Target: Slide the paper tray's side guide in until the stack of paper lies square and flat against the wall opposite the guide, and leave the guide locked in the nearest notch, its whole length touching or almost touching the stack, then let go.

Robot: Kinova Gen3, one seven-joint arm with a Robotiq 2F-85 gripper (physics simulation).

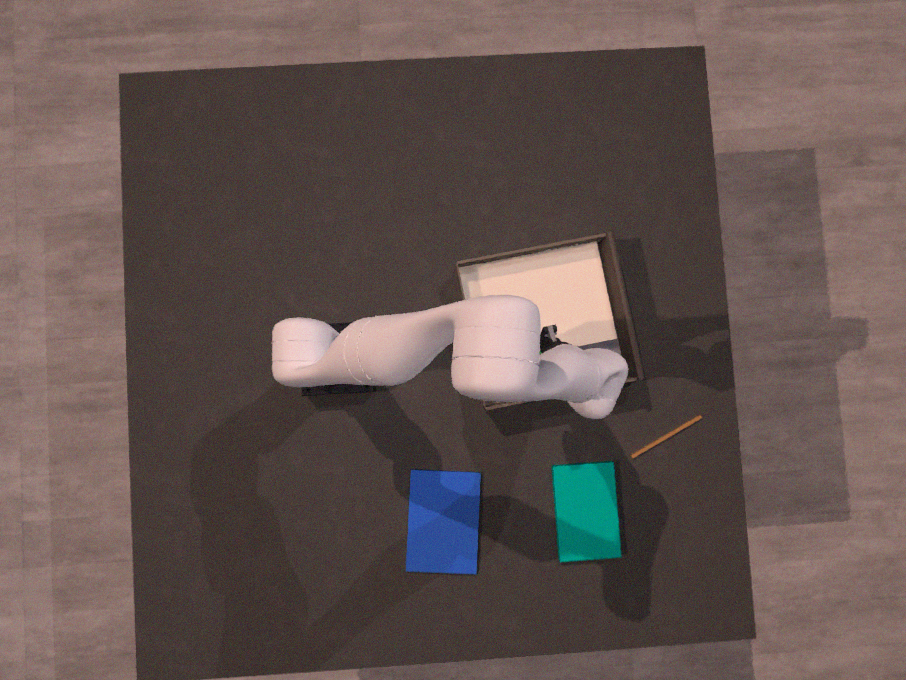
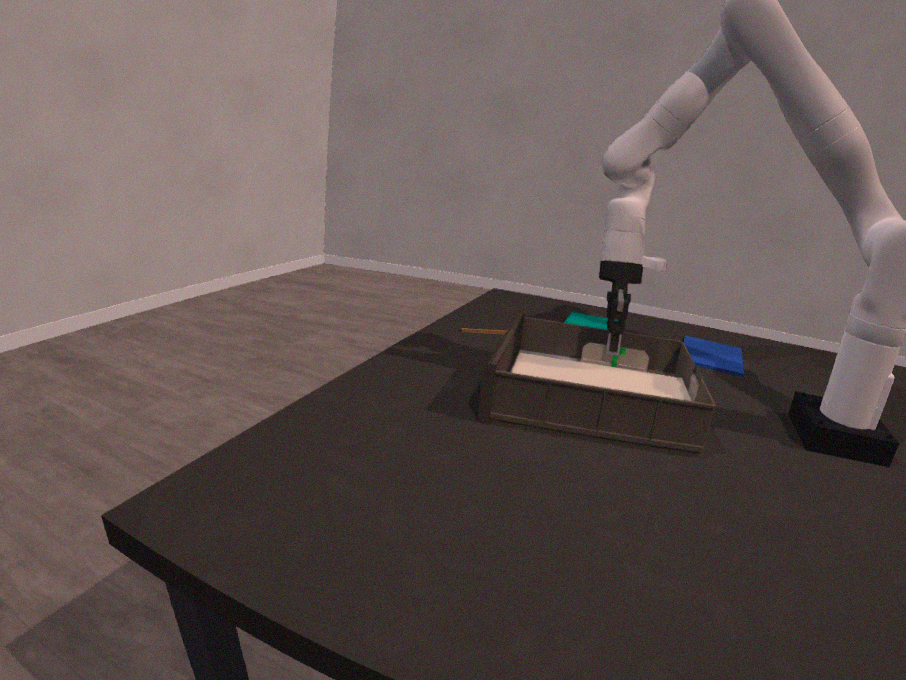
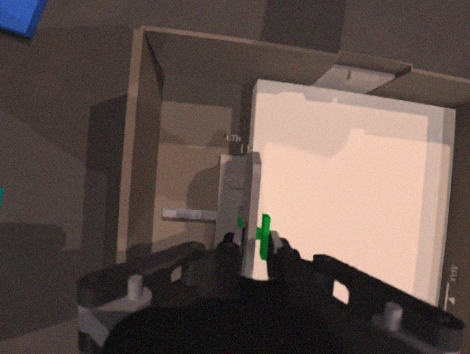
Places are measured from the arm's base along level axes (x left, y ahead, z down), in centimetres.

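Pixels of known places: gripper, fingertip midpoint: point(image 1: 542, 351) point(image 2: 612, 354) point(image 3: 255, 241); arm's base at its link origin: point(image 2: 845, 416).
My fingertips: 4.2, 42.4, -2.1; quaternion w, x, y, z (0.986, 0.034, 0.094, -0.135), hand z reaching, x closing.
Ahead of a thing's pixels: the offset from my fingertips to its top centre, as dx, dy, dz.
The paper tray {+6.4, +0.7, -2.9} point(image 1: 624, 307) point(image 2: 548, 406) point(image 3: 129, 150) stands on the table. The cream paper stack {+10.2, -1.3, +2.5} point(image 1: 541, 285) point(image 2: 600, 376) point(image 3: 345, 200) lies flat in it, its far long edge at or very near the wall opposite the guide. The grey side guide {+0.2, -0.8, -1.6} point(image 2: 591, 353) point(image 3: 254, 190) stands upright along the stack's near edge, touching or almost touching it where visible. My gripper point(image 1: 550, 335) point(image 2: 614, 347) point(image 3: 255, 241) is shut on the guide beside its green latch {+0.8, -1.0, -1.6} point(image 3: 265, 237). The fingers hide part of the guide. Whether it sits in a notch cannot be told.
A blue flat block {-37.0, -17.5, +5.8} point(image 1: 442, 521) point(image 2: 713, 355) and a teal one {-32.5, +12.4, +4.8} point(image 1: 586, 512) point(image 2: 583, 320) lie on the table beyond the tray's guide side. An orange stick {-15.8, +28.8, +5.9} point(image 1: 666, 436) point(image 2: 483, 331) lies near the table edge. The tray walls rise around the gripper.
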